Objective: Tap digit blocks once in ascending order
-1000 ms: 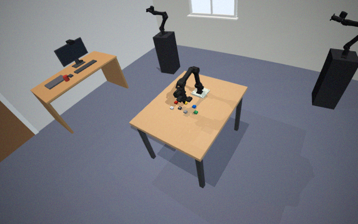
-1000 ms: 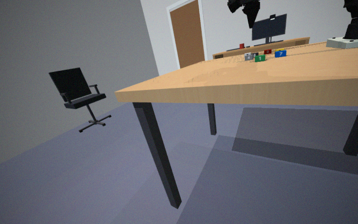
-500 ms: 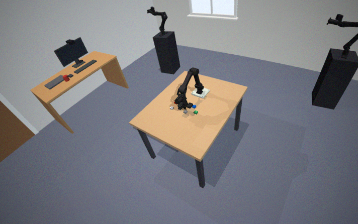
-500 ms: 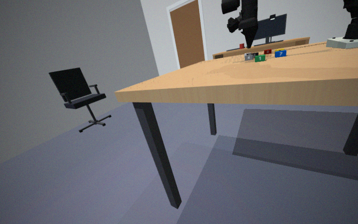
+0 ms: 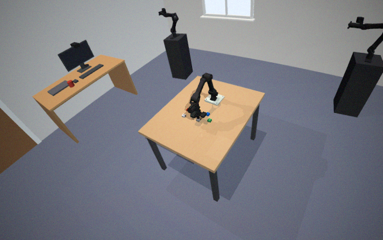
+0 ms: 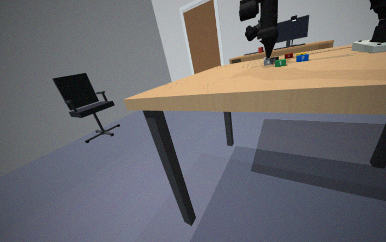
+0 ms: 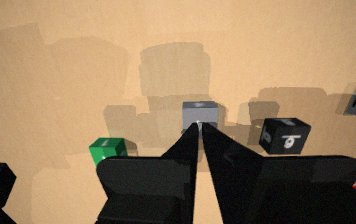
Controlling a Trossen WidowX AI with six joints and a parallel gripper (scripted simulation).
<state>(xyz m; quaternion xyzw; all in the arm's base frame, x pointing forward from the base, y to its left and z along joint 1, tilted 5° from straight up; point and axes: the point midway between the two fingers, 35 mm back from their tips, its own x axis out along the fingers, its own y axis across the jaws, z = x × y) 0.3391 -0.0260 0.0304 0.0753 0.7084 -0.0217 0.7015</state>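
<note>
Now: gripper tip 2 cm above the grey block. Round my gripper tip: green block 11 cm to the left, 3 cm behind, 2 cm below; then black block 8 cm to the right, 3 cm behind, 2 cm below; then blue block 10 cm behind, 6 cm to the left, 2 cm below.
</note>
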